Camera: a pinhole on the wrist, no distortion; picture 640 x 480 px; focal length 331.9 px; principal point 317.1 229.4 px. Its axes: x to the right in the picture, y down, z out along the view. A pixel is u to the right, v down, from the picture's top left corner.
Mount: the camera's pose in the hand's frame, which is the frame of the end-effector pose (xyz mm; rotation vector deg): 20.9 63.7 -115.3 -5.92 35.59 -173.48
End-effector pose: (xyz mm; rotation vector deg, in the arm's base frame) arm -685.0 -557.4 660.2 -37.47 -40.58 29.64
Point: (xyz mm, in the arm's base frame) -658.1 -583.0 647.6
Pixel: 428.2 359.5
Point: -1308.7 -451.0 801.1
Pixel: 504.9 49.5
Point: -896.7 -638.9 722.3
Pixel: 556.8 221.7
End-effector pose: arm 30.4 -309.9 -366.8 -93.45 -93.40 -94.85
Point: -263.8 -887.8 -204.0
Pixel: behind the camera
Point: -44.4 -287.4 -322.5
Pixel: 216.7 414.7
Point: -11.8 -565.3 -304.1
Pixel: behind the camera
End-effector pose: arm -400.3 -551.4 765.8 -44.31 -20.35 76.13
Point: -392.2 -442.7 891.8
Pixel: 271.1 288.3
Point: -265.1 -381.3 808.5
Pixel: 53.8 465.0
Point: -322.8 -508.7 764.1
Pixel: 243.0 447.4
